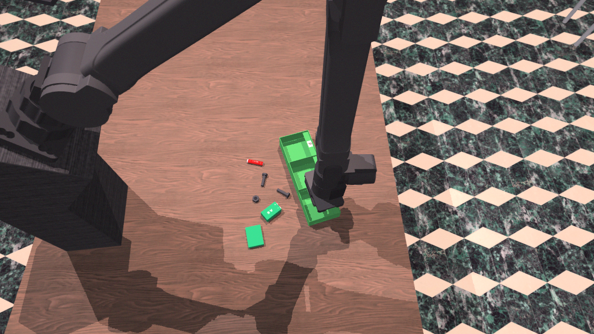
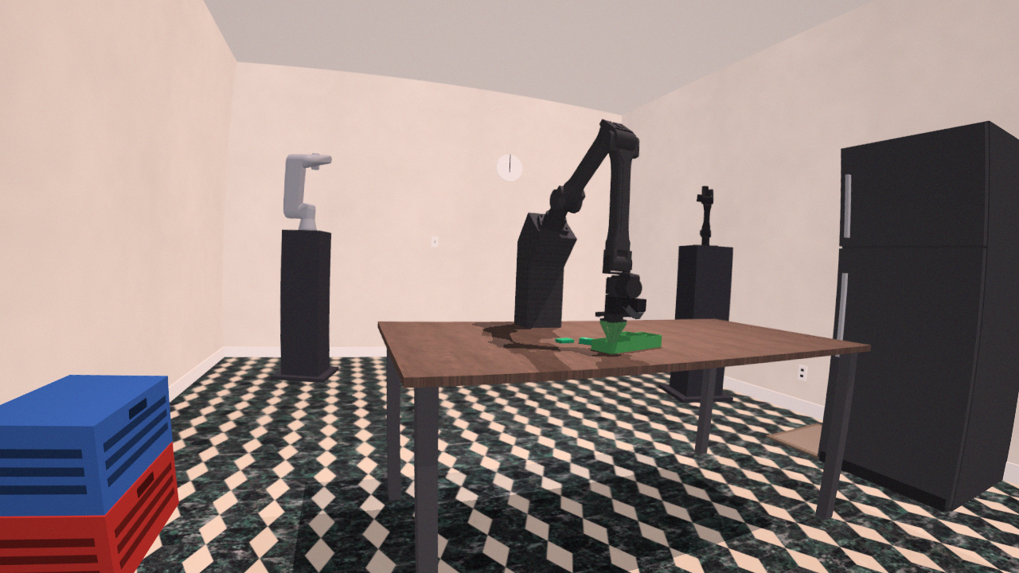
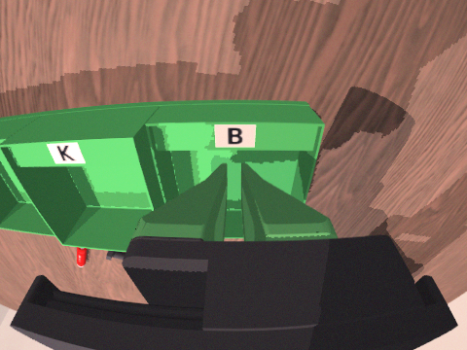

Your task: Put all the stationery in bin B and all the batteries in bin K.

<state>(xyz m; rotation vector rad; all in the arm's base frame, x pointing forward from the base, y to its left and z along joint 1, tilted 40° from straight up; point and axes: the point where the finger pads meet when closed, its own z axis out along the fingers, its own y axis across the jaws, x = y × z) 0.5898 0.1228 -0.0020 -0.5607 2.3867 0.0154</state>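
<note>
Right now my hand is 50 mm past the joined green bins and 70 mm to the right of it. From my hand the other things lie so: green 9V battery (110 mm behind, 40 mm to the right, 20 mm below); black nut (170 mm behind, 20 mm to the right, 20 mm below); flat green pad (140 mm behind, 120 mm to the right, 20 mm below).
</note>
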